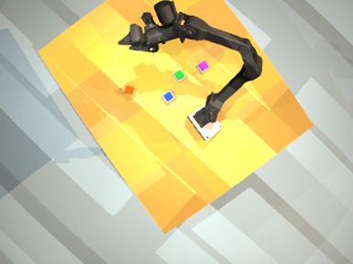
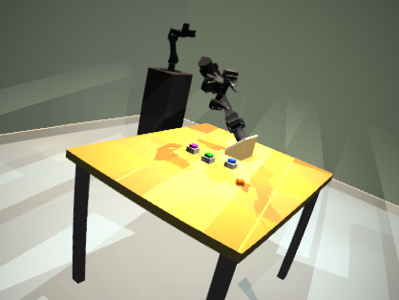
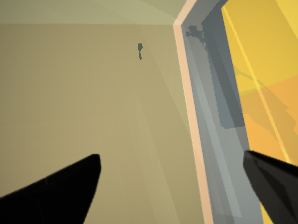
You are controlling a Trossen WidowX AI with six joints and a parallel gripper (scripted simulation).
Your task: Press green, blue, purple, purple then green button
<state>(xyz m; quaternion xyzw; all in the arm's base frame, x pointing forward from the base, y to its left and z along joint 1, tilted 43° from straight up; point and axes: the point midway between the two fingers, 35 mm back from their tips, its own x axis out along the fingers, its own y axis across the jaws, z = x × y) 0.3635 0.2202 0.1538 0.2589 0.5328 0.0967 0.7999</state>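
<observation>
The green button lies 310 mm below my gripper tip, 150 mm behind it and 140 mm to the right of it. Round my gripper tip: blue button (310 mm below, 200 mm behind, 40 mm to the right); small orange block (340 mm below, 90 mm to the left, 70 mm behind); purple button (310 mm below, 250 mm to the right, 180 mm behind).
</observation>
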